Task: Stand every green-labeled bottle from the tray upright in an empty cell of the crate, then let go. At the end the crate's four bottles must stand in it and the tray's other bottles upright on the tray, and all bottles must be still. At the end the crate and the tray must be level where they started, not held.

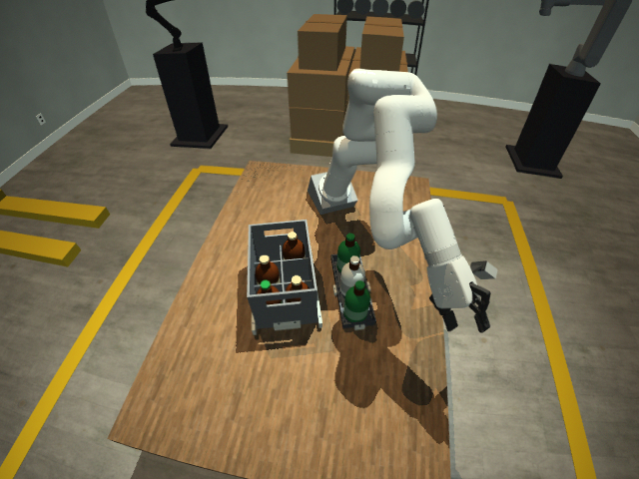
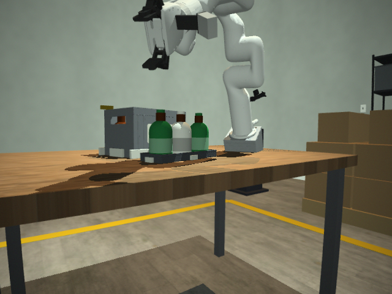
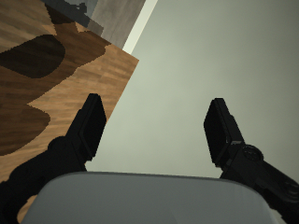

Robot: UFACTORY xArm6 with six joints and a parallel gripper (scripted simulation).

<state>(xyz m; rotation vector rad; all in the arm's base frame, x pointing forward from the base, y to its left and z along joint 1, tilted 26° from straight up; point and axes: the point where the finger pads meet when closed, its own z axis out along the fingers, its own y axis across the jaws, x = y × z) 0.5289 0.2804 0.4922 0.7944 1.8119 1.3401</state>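
Right now my hand is 24 cm past the white-labeled bottle, 27 cm to the left of it and 18 cm above it. From my hand the other things lie so: tray: 24 cm behind, 26 cm to the right, 25 cm below; grey crate: 21 cm behind, 48 cm to the right, 18 cm below.
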